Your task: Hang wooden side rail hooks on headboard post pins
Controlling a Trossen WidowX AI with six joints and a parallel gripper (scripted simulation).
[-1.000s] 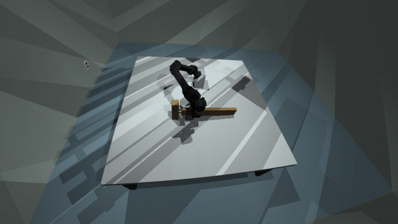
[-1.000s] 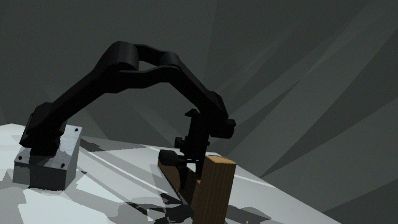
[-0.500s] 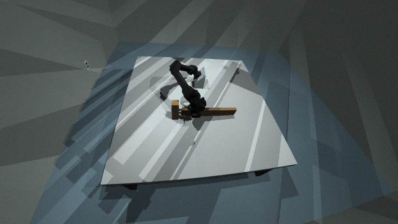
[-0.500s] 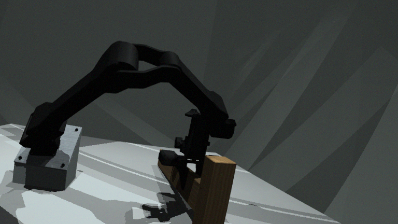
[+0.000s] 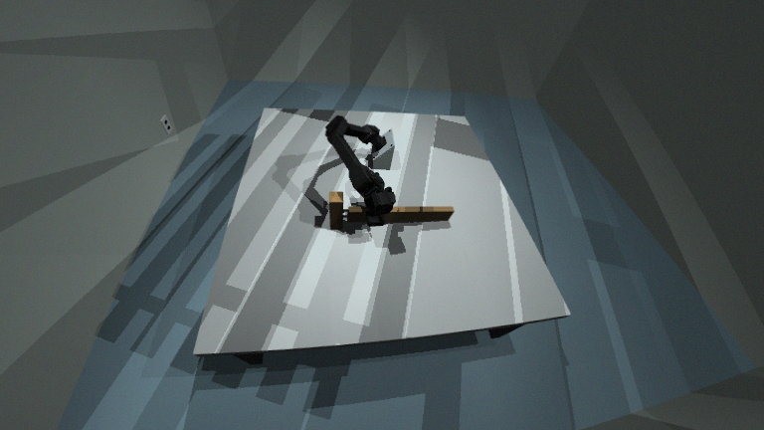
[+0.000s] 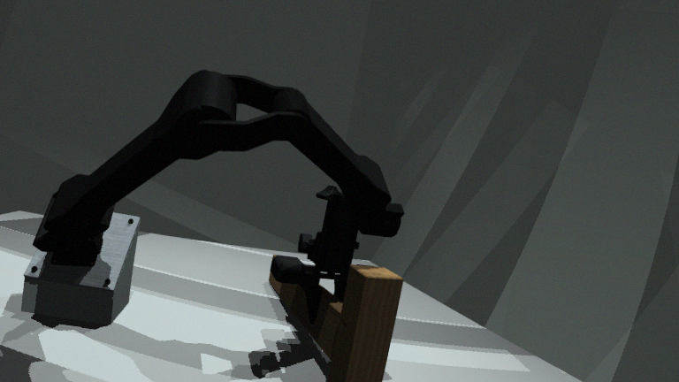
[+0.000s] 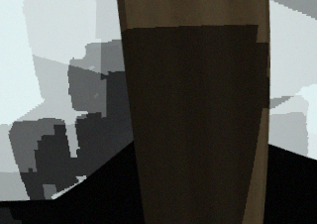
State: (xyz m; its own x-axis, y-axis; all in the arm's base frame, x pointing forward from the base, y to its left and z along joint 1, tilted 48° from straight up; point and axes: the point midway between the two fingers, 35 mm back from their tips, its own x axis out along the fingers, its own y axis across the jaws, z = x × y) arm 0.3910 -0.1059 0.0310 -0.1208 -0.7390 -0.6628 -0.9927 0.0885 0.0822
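Now: gripper tip 14 cm to the left of the wooden post and 4 cm below it.
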